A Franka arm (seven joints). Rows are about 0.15 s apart.
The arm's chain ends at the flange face. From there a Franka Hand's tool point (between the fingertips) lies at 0.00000 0.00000 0.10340 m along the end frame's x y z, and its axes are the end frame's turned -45 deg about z.
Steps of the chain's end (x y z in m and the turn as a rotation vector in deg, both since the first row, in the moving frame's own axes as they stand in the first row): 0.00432, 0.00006, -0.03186, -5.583, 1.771, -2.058; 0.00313, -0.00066, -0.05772, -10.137, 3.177, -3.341; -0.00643, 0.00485, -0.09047, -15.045, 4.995, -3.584; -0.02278, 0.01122, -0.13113, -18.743, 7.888, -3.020; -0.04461, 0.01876, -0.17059, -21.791, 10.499, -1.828; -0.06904, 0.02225, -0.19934, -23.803, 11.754, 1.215; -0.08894, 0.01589, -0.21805, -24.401, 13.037, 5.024
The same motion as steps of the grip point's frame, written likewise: -0.00167, 0.01255, -0.03240, -5.200, -2.695, -2.058; -0.00565, 0.01889, -0.05949, -9.414, -4.921, -3.341; -0.01984, 0.02451, -0.09440, -14.170, -7.106, -3.584; -0.03671, 0.02545, -0.13757, -18.831, -7.676, -3.020; -0.05814, 0.02193, -0.17967, -22.832, -7.985, -1.828; -0.07985, 0.01052, -0.21024, -25.143, -8.520, 1.215; -0.09011, -0.00640, -0.22986, -26.473, -8.036, 5.024
